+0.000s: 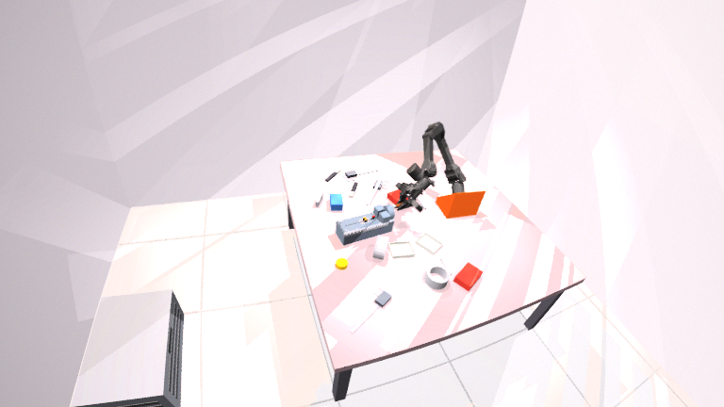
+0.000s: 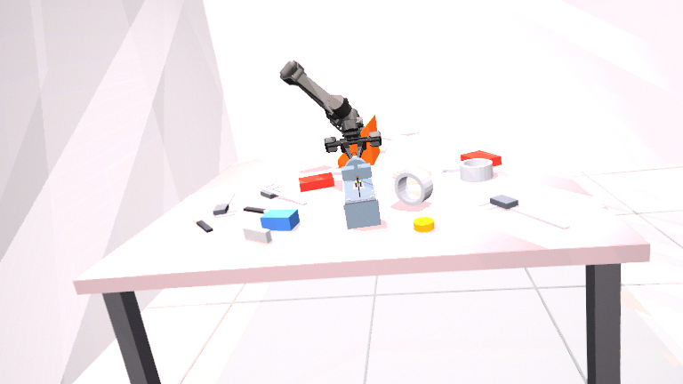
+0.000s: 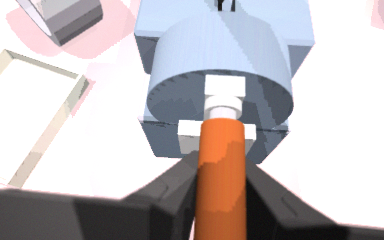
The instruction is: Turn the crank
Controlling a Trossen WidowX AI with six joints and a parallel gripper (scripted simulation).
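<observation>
Now: the red pointer 120 mm ahead of my gripper tip, 20 mm to the left of it and 10 mm below it. Round my gripper tip: orange handle: 20 mm behind, 20 mm above; then yellow disc: 320 mm ahead, 200 mm to the left, 90 mm below; then blue block: 240 mm ahead, 200 mm to the right, 80 mm below.
</observation>
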